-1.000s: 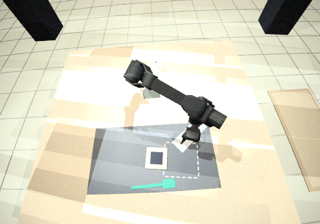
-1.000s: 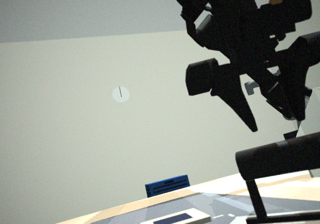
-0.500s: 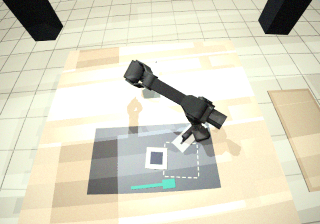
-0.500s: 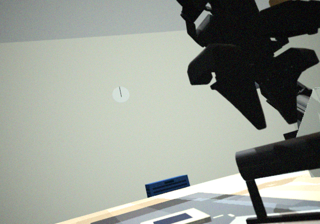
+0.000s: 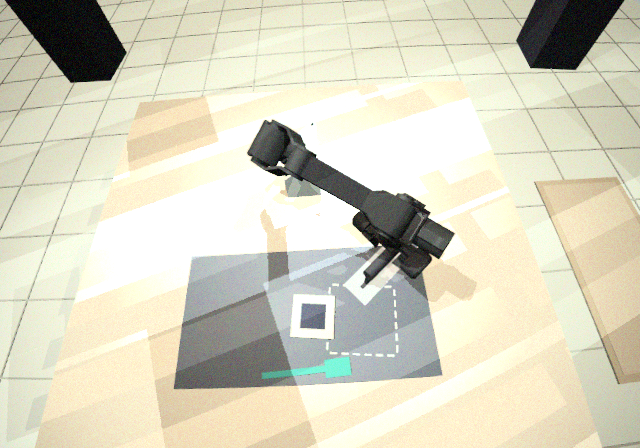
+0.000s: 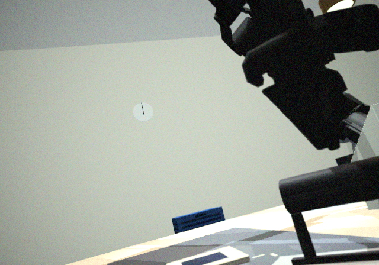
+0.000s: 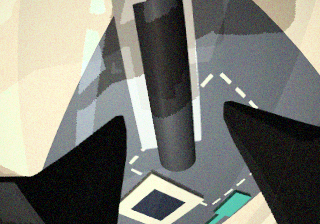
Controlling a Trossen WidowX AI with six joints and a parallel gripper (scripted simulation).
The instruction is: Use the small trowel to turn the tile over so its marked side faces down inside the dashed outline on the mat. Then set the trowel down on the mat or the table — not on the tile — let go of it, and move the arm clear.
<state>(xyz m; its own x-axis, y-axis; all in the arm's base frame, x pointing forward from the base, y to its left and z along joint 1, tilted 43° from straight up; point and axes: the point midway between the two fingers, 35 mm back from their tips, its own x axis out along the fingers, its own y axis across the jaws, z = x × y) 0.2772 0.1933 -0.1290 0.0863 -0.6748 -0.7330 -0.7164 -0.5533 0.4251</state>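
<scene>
Right now the trowel is 20 mm behind my gripper tip, 20 mm to the left of it and 70 mm below it. From my gripper tip the other things lie so: grey mat 120 mm ahead, 200 mm to the right, 130 mm below; arrow 260 mm ahead, 160 mm to the right, 100 mm below; tile 130 mm ahead, 180 mm to the right, 100 mm below.
</scene>
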